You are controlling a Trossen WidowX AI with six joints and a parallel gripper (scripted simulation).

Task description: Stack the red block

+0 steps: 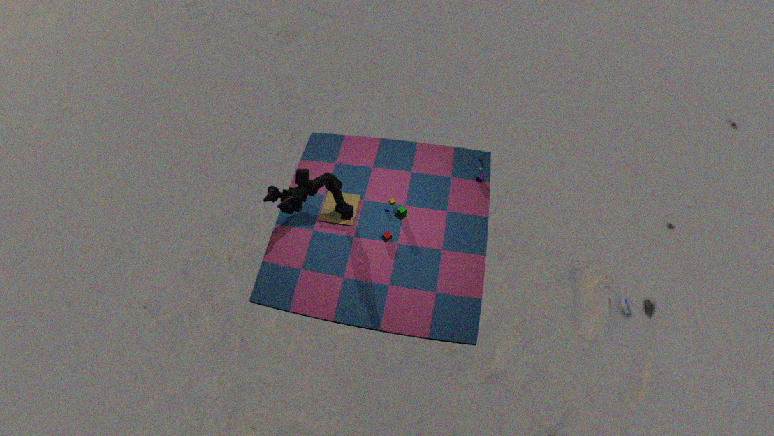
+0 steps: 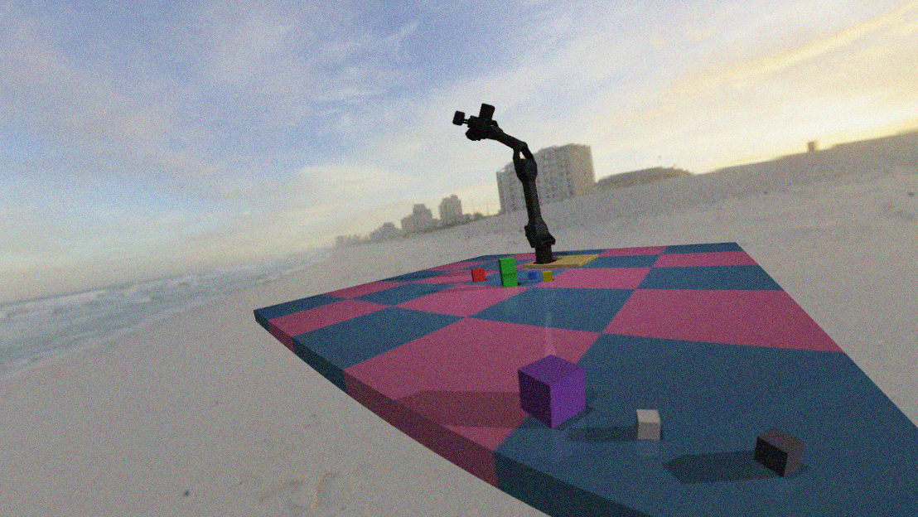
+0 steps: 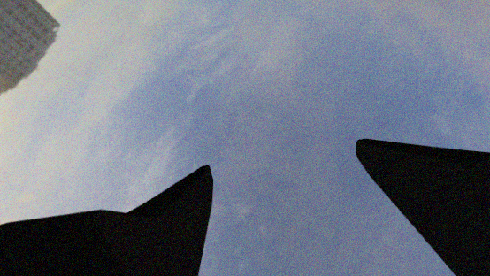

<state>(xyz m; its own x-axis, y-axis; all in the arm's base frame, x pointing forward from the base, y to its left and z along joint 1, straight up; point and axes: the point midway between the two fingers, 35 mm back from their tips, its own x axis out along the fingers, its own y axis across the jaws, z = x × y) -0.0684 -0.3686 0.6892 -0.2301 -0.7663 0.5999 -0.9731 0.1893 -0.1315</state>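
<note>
My gripper tip is now 710 mm above the red block, 350 mm short of it and 320 mm to the right of it. Round my gripper tip: yellow block: 710 mm below, 550 mm to the left, 310 mm ahead; then purple cube: 870 mm to the left, 810 mm ahead, 700 mm below; then blue block: 710 mm below, 490 mm to the left, 300 mm ahead.
</note>
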